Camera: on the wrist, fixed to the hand. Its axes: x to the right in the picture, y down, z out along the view.
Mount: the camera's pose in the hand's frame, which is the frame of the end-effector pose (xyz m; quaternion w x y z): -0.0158 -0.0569 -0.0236 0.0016 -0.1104 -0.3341 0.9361
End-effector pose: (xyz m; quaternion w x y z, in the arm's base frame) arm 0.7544 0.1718 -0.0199 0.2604 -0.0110 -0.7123 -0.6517
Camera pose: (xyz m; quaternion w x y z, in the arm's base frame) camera 0.7563 0.1463 -0.0781 0.3713 -0.9132 -0.0059 0.1677
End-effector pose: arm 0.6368 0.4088 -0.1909 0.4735 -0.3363 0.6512 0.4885
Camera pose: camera 0.6864 0.3690 -0.1923 0.2761 -0.7200 -0.1037 -0.6282
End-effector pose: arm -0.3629 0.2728 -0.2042 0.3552 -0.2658 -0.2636 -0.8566
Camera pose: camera -0.4022 0.2997 -0.2463 0.6850 -0.5725 0.2243 0.3908
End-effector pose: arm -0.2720 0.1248 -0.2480 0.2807 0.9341 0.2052 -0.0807
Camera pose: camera -0.3098 0.1758 -0.2522 0.2477 0.1356 -0.9589 -0.0268
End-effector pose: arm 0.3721 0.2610 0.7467 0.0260 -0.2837 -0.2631 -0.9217
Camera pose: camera 0.3621 0.2965 0.6949 0.7436 -0.5575 0.3582 0.0886
